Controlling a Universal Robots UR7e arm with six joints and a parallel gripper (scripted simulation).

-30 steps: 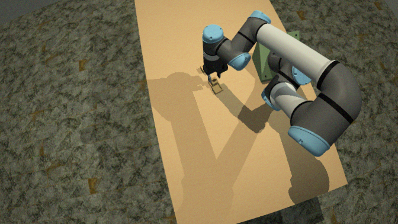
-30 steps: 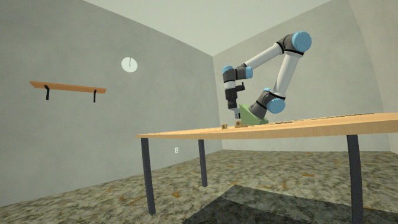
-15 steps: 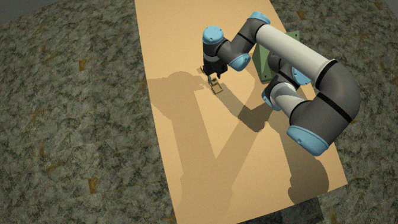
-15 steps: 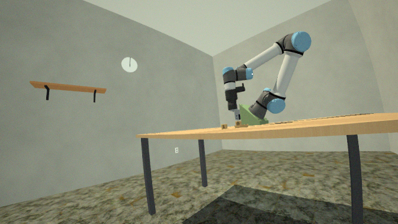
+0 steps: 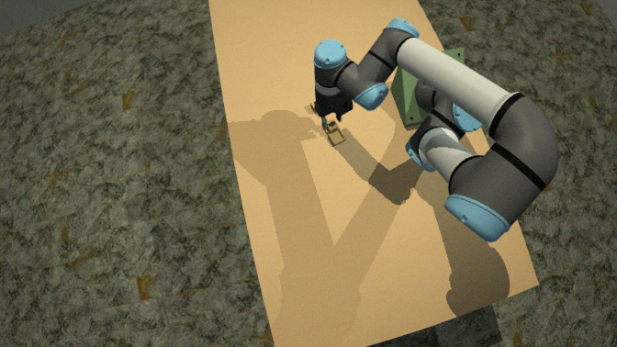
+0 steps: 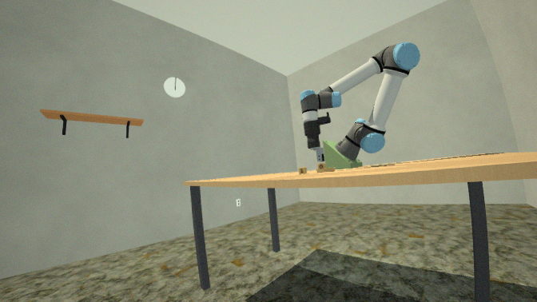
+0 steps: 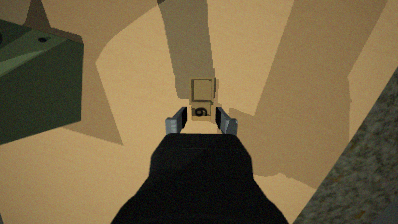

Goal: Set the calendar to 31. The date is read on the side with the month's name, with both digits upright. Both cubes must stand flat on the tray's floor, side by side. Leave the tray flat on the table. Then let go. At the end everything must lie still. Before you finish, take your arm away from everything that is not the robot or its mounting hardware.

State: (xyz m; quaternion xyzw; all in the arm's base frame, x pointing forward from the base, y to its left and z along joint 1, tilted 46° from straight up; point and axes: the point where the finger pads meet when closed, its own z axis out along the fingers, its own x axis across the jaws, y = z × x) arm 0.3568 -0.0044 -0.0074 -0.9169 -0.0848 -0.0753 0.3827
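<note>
Right now my hand is 60 mm above the wooden tray, 20 mm to the right of it and 10 mm past it.
</note>
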